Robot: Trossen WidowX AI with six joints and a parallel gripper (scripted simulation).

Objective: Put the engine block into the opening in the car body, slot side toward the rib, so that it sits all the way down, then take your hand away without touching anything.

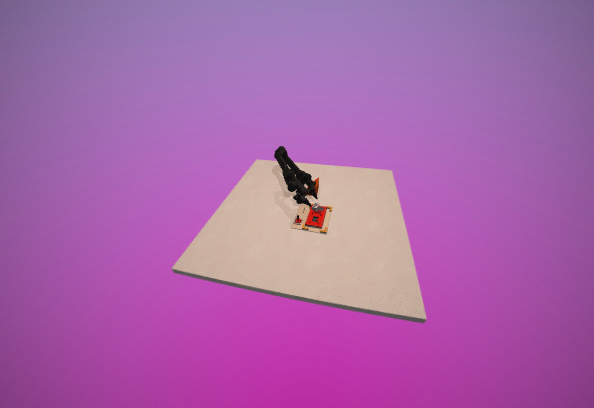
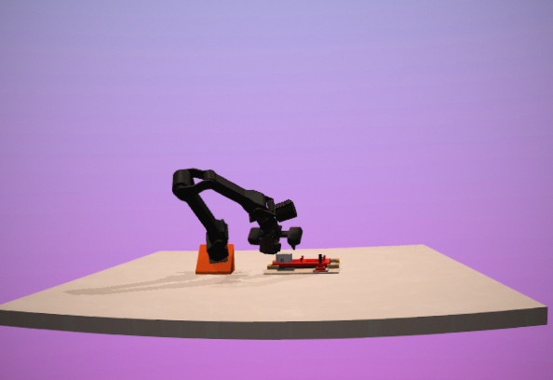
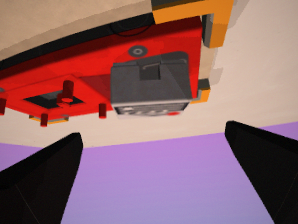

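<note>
Right now my gripper tip is 1 cm to the right of the grey engine block and 4 cm above it.
</note>
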